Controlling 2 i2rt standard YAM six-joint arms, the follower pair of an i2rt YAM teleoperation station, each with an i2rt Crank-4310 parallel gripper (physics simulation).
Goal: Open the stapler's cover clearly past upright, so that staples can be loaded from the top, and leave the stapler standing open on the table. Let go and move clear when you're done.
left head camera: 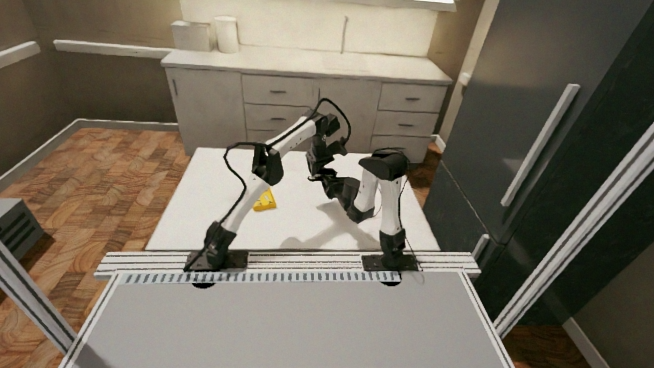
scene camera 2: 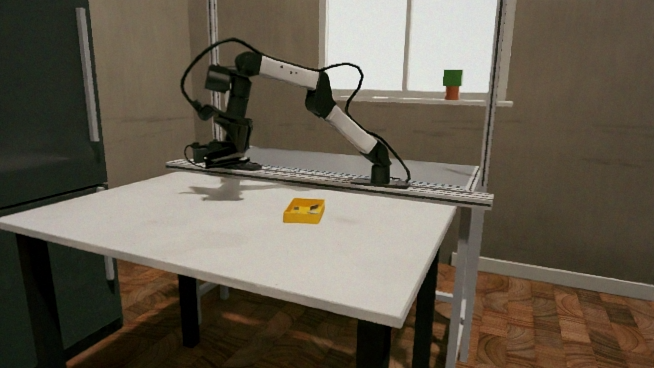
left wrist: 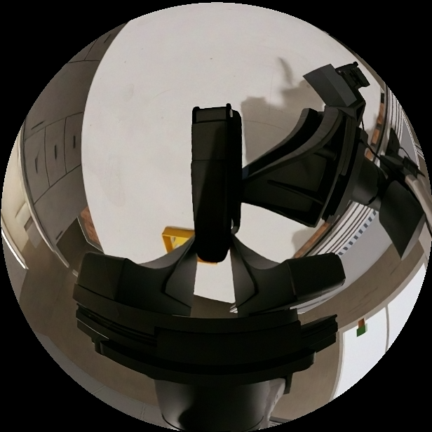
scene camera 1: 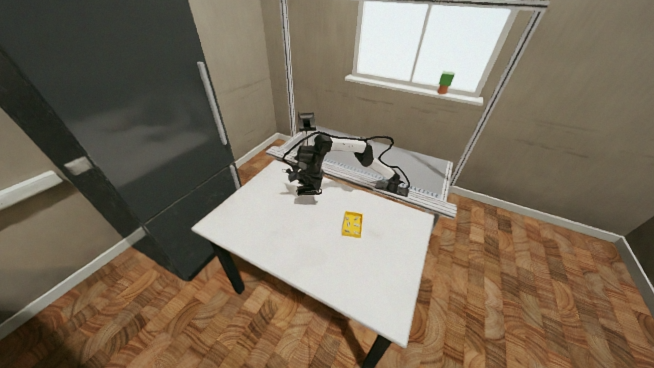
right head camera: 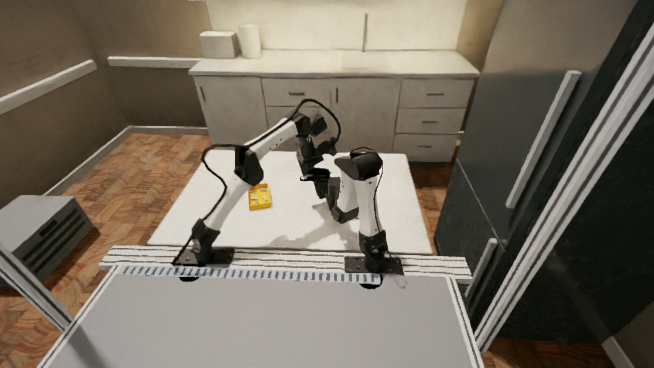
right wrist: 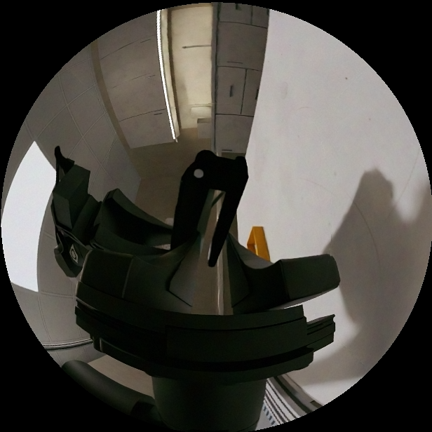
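Observation:
The black stapler is held above the white table. My left gripper is shut on its body. In the right wrist view its two long parts stand apart in a narrow V, joined at the pinned end at the top; the cover is far short of upright. My right gripper is open, close against the stapler. The free end of the thinner part shows between its fingertips in the right wrist view. Whether they touch it is hidden.
A yellow tray with small pieces stands on the table, left of the grippers in the head camera views. The two arms are close together. The aluminium rail runs along the table's edge.

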